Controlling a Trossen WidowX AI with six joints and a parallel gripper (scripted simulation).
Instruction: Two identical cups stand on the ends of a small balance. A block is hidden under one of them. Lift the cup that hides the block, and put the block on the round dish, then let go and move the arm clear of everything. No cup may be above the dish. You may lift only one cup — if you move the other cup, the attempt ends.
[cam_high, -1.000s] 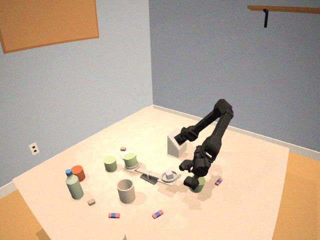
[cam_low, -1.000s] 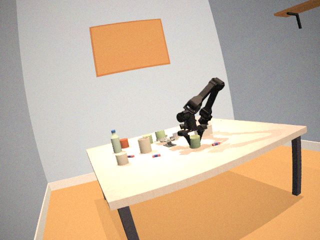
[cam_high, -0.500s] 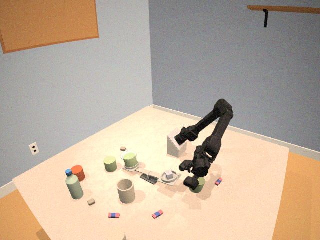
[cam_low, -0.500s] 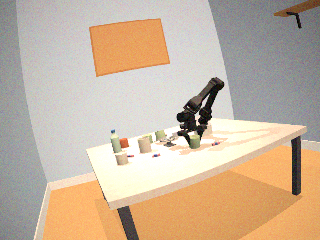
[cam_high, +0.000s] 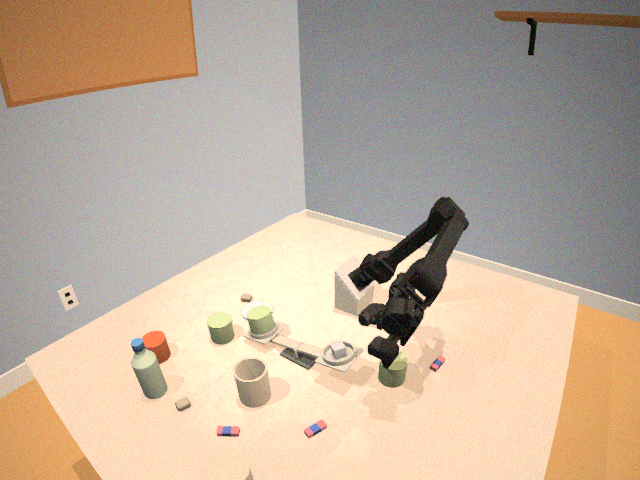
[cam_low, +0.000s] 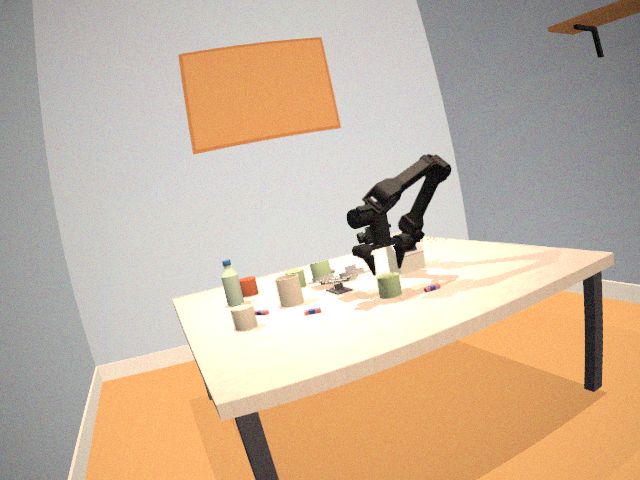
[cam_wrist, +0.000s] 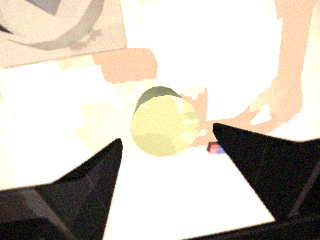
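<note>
My gripper tip is now 120 mm to the left of the grey block, 70 mm short of it and 10 mm below it. The rest, counted from my gripper tip: white round dish: 480 mm to the right, 70 mm below, 10 mm ahead; then red cylinder: 540 mm to the right, 340 mm ahead, 40 mm below; then beige cup: 250 mm ahead, 240 mm to the right, 30 mm below.
</note>
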